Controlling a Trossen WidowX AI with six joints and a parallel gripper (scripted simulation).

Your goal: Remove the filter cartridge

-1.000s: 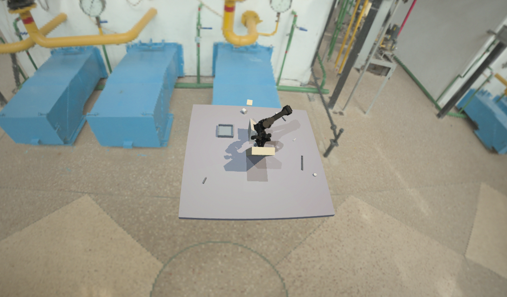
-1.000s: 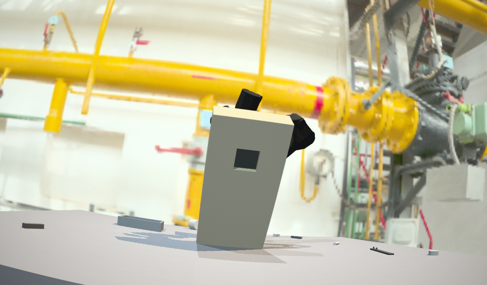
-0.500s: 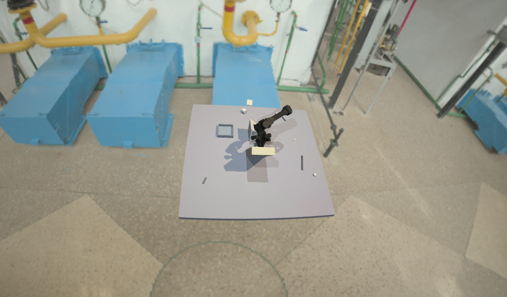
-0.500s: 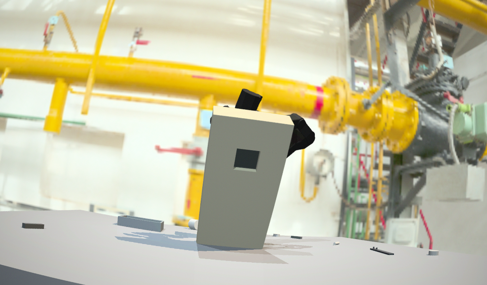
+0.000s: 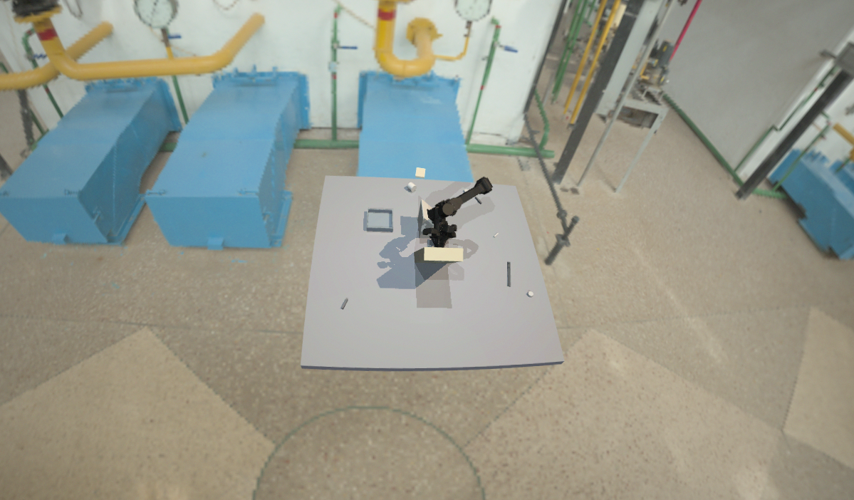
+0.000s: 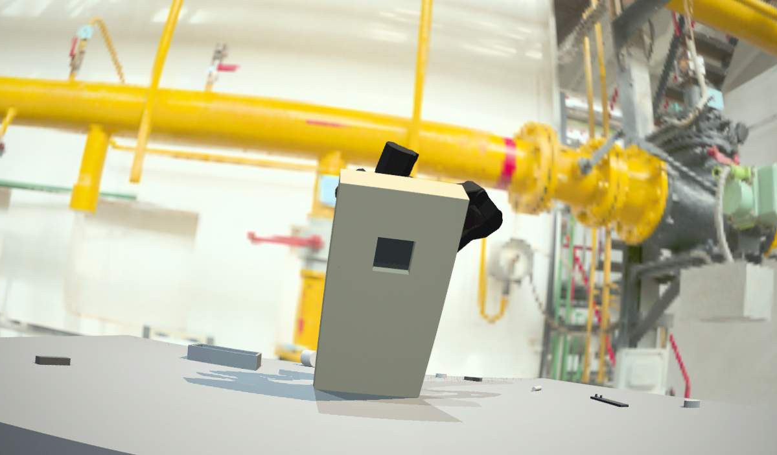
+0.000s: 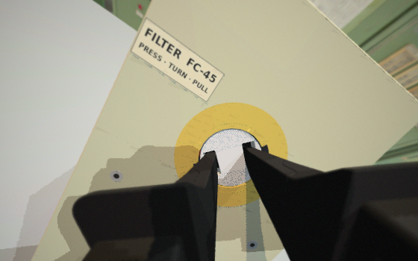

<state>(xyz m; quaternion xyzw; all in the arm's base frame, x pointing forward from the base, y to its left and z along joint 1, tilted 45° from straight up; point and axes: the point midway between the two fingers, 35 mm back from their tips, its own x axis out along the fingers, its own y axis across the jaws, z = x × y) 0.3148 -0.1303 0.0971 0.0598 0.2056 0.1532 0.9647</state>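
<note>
Right now the service panel is 80 mm below my gripper tip and 40 mm behind it.
</note>
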